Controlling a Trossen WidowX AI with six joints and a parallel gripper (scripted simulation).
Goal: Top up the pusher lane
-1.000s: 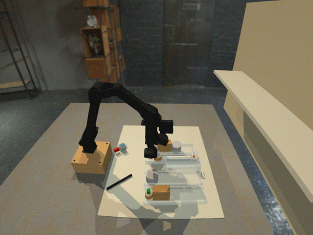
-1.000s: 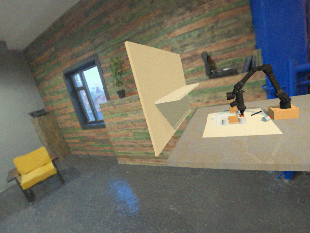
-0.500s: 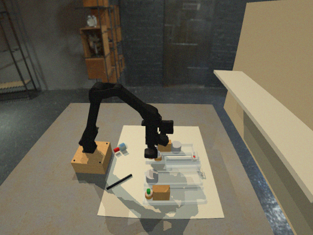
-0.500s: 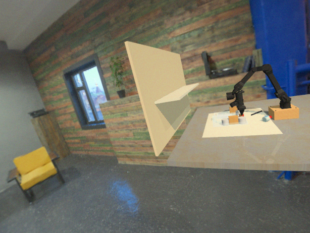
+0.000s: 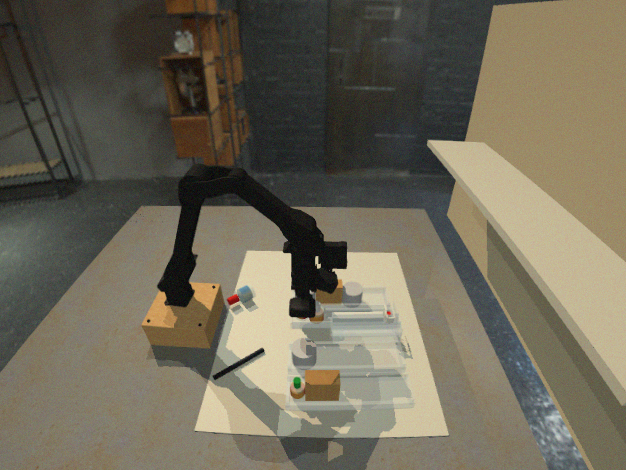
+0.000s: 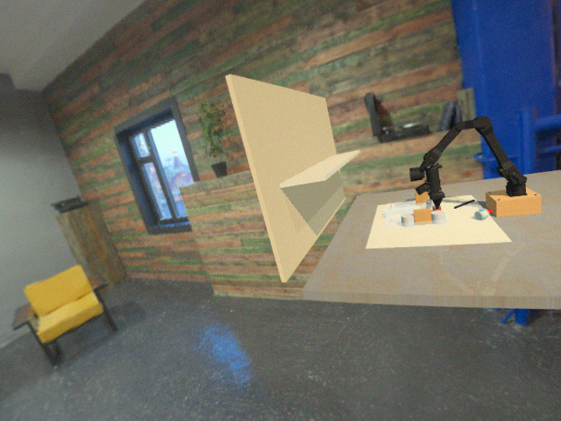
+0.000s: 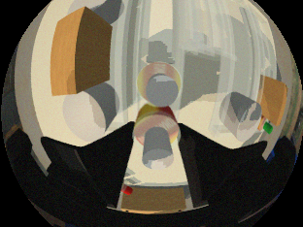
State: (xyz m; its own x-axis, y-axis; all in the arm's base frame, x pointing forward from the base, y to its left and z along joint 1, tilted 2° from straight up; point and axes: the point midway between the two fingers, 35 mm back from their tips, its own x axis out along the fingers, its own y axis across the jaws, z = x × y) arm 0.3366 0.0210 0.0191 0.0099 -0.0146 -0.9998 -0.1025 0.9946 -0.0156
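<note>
Right now my gripper tip is 140 mm short of the clear sprung lane, 10 mm to the left of it and 30 mm above it. The rest, counted from my gripper tip: pusher plate: 150 mm ahead, 20 mm to the right; then black stick: 140 mm behind, 160 mm to the right, 40 mm below; then red mark: 230 mm ahead, 20 mm to the right, 20 mm above.
</note>
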